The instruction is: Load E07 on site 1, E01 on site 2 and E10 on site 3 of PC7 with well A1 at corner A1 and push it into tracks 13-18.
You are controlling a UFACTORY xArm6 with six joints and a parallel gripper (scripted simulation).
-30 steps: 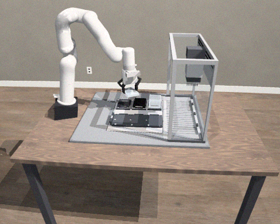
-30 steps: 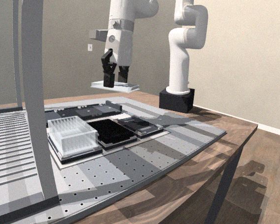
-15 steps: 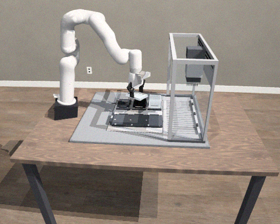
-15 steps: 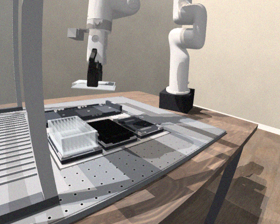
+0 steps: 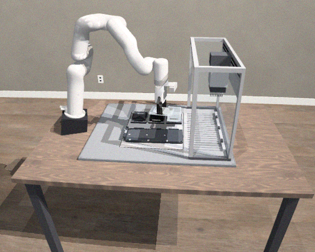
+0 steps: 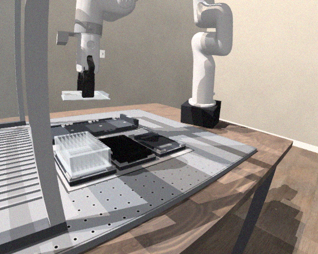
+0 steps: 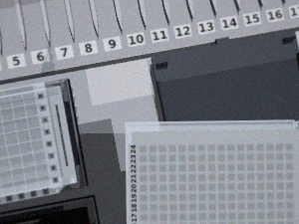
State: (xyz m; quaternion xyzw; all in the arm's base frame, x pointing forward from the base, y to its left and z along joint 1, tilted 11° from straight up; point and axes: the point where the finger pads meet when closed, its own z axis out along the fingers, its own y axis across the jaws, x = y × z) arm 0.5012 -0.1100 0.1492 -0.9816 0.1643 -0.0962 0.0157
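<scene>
The dark carrier PC7 lies 50 mm behind my hand, 60 mm to the right of it and 130 mm below it. Round my hand: black 96-well plate E01: 20 mm behind, 150 mm to the left, 120 mm below; then corner mark: 70 mm behind, 90 mm to the left, 130 mm below; then 384-well plate E10: 10 mm below.
</scene>
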